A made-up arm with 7 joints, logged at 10 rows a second.
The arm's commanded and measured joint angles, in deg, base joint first. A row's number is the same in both.
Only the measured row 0 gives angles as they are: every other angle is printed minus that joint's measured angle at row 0.
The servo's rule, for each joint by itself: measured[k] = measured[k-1] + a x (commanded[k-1-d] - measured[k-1]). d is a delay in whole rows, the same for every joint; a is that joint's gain. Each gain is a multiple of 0.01, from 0.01 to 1. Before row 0 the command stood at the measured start. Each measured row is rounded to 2 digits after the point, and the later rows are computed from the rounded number. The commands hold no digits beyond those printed.
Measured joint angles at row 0:
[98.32, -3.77, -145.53, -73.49, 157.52, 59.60, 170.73]
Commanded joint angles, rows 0 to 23:
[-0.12, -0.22, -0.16, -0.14, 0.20, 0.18, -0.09]
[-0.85, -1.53, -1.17, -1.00, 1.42, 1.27, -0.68]
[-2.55, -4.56, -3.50, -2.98, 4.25, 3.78, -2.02]
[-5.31, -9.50, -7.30, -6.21, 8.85, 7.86, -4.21]
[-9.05, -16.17, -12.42, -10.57, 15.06, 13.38, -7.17]
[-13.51, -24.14, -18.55, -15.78, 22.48, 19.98, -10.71]
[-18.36, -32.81, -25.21, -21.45, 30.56, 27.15, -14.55]
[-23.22, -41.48, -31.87, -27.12, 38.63, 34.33, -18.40]
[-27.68, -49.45, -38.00, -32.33, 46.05, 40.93, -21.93]
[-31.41, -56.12, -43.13, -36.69, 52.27, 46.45, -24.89]
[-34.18, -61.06, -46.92, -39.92, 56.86, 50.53, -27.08]
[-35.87, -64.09, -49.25, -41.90, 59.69, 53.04, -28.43]
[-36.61, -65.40, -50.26, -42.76, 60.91, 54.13, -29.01]
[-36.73, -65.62, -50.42, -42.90, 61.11, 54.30, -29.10]
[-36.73, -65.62, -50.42, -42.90, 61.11, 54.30, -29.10]
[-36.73, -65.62, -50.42, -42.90, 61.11, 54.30, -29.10]
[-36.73, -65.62, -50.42, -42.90, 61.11, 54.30, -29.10]
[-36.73, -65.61, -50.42, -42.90, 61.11, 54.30, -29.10]
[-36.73, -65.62, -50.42, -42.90, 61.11, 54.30, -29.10]
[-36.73, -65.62, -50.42, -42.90, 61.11, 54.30, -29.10]
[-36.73, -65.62, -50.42, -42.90, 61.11, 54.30, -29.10]
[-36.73, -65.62, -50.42, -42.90, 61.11, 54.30, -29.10]
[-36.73, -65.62, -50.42, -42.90, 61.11, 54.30, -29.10]
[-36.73, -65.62, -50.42, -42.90, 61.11, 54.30, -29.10]
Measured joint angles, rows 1 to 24:
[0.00, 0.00, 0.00, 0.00, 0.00, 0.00, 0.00]
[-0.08, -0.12, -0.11, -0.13, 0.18, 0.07, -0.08]
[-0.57, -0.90, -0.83, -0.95, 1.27, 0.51, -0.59]
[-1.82, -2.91, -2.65, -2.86, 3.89, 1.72, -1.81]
[-4.02, -6.53, -5.81, -6.01, 8.25, 3.99, -3.85]
[-7.19, -11.83, -10.30, -10.30, 14.24, 7.46, -6.67]
[-11.17, -18.60, -15.91, -15.45, 21.49, 12.09, -10.10]
[-15.70, -26.42, -22.23, -21.09, 29.47, 17.66, -13.88]
[-20.44, -34.70, -28.79, -26.76, 37.53, 23.83, -17.72]
[-25.00, -42.81, -35.05, -32.00, 45.03, 30.16, -21.30]
[-29.04, -50.13, -40.54, -36.41, 51.40, 36.19, -24.35]
[-32.28, -56.14, -44.88, -39.71, 56.20, 41.50, -26.67]
[-34.54, -60.51, -47.85, -41.77, 59.27, 45.77, -28.17]
[-35.84, -63.20, -49.49, -42.70, 60.71, 48.86, -28.88]
[-36.40, -64.53, -50.12, -42.89, 61.06, 50.87, -29.07]
[-36.61, -65.13, -50.32, -42.90, 61.10, 52.14, -29.10]
[-36.69, -65.40, -50.39, -42.90, 61.11, 52.94, -29.10]
[-36.72, -65.52, -50.41, -42.90, 61.11, 53.44, -29.10]
[-36.73, -65.57, -50.42, -42.90, 61.11, 53.76, -29.10]
[-36.73, -65.60, -50.42, -42.90, 61.11, 53.96, -29.10]
[-36.73, -65.61, -50.42, -42.90, 61.11, 54.09, -29.10]
[-36.73, -65.62, -50.42, -42.90, 61.11, 54.17, -29.10]
[-36.73, -65.62, -50.42, -42.90, 61.11, 54.22, -29.10]
[-36.73, -65.62, -50.42, -42.90, 61.11, 54.25, -29.10]
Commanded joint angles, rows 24 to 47:
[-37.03, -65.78, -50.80, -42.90, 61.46, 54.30, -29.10]
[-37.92, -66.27, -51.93, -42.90, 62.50, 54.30, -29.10]
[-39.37, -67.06, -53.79, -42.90, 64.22, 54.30, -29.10]
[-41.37, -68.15, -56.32, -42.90, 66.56, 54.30, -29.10]
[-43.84, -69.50, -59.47, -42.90, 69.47, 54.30, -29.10]
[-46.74, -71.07, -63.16, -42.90, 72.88, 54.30, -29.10]
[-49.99, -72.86, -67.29, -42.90, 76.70, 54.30, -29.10]
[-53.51, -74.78, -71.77, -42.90, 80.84, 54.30, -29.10]
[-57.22, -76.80, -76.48, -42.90, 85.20, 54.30, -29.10]
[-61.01, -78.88, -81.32, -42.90, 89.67, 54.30, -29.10]
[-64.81, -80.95, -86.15, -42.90, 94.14, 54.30, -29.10]
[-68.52, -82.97, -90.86, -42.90, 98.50, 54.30, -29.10]
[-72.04, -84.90, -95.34, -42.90, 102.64, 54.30, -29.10]
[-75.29, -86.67, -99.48, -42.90, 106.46, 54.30, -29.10]
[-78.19, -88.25, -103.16, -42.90, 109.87, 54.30, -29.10]
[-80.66, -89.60, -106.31, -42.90, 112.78, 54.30, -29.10]
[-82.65, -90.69, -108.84, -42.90, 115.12, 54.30, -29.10]
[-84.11, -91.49, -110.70, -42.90, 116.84, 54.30, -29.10]
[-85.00, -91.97, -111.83, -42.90, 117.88, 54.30, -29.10]
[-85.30, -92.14, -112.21, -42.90, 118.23, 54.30, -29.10]
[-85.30, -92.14, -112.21, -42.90, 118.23, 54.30, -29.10]
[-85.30, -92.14, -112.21, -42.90, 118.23, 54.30, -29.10]
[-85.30, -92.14, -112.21, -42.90, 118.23, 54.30, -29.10]
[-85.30, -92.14, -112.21, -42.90, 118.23, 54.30, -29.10]
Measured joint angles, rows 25 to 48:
[-36.73, -65.62, -50.42, -42.90, 61.11, 54.27, -29.10]
[-36.92, -65.71, -50.68, -42.90, 61.42, 54.28, -29.10]
[-37.55, -66.02, -51.53, -42.90, 62.37, 54.29, -29.10]
[-38.70, -66.59, -53.07, -42.90, 64.00, 54.29, -29.10]
[-40.38, -67.45, -55.28, -42.90, 66.25, 54.29, -29.10]
[-42.56, -68.58, -58.13, -42.90, 69.08, 54.29, -29.10]
[-45.19, -69.95, -61.55, -42.90, 72.42, 54.29, -29.10]
[-48.21, -71.55, -65.45, -42.90, 76.19, 54.29, -29.10]
[-51.55, -73.33, -69.75, -42.90, 80.28, 54.29, -29.10]
[-55.12, -75.24, -74.33, -42.90, 84.61, 54.29, -29.10]
[-58.83, -77.24, -79.08, -42.90, 89.06, 54.29, -29.10]
[-62.60, -79.28, -83.89, -42.90, 93.53, 54.29, -29.10]
[-66.33, -81.31, -88.63, -42.90, 97.90, 54.29, -29.10]
[-69.93, -83.28, -93.19, -42.90, 102.07, 54.29, -29.10]
[-73.31, -85.14, -97.47, -42.90, 105.93, 54.29, -29.10]
[-76.38, -86.85, -101.34, -42.90, 109.40, 54.29, -29.10]
[-79.08, -88.36, -104.72, -42.90, 112.37, 54.29, -29.10]
[-81.33, -89.64, -107.52, -42.90, 114.79, 54.29, -29.10]
[-83.08, -90.66, -109.68, -42.90, 116.59, 54.29, -29.10]
[-84.29, -91.38, -111.14, -42.90, 117.73, 54.29, -29.10]
[-84.93, -91.80, -111.87, -42.90, 118.17, 54.29, -29.10]
[-85.16, -91.99, -112.10, -42.90, 118.22, 54.29, -29.10]
[-85.25, -92.07, -112.17, -42.90, 118.23, 54.29, -29.10]
[-85.28, -92.11, -112.20, -42.90, 118.23, 54.29, -29.10]

